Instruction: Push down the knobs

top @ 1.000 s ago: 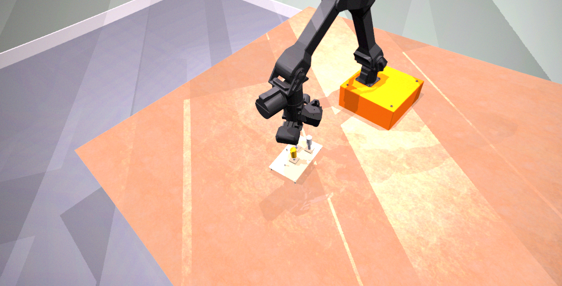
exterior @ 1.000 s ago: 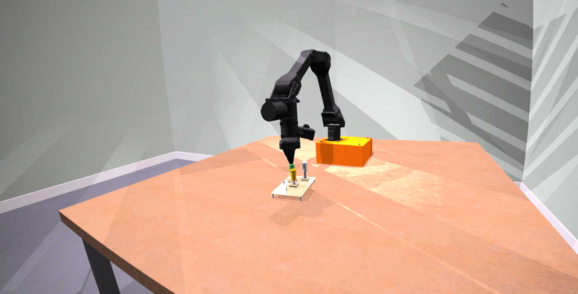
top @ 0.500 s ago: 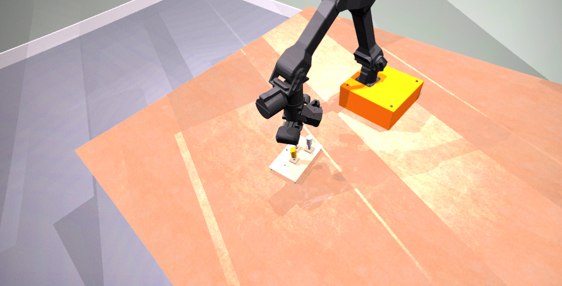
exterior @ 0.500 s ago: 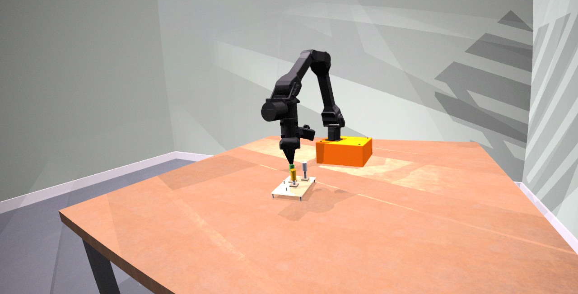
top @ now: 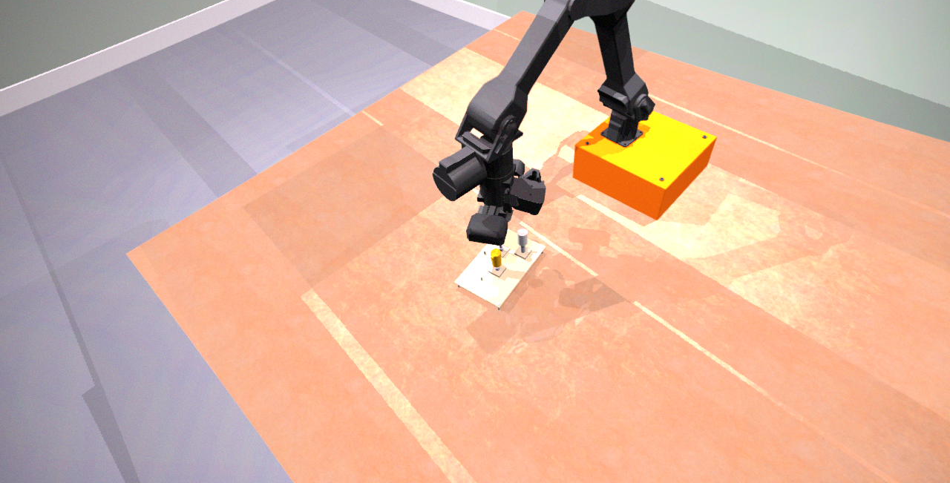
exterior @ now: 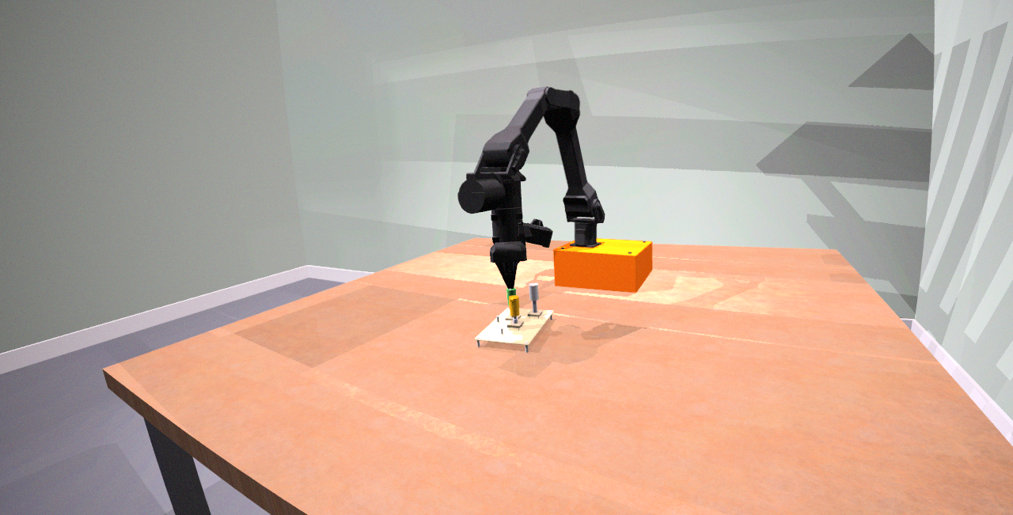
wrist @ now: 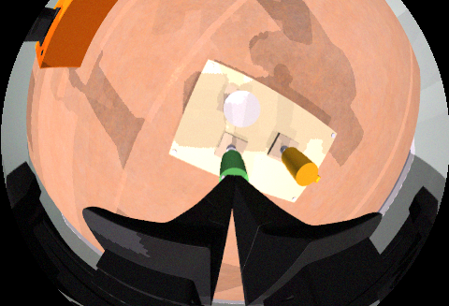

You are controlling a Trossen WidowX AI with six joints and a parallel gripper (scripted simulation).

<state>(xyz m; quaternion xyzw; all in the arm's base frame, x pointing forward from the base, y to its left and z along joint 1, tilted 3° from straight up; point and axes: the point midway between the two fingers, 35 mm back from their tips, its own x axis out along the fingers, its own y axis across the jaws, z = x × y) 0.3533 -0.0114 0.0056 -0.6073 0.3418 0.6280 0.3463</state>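
My gripper tip is 4 cm short of the yellow knob, 3 cm to the right of it and 2 cm above it. Also, from my gripper tip: green knob (1 cm below).
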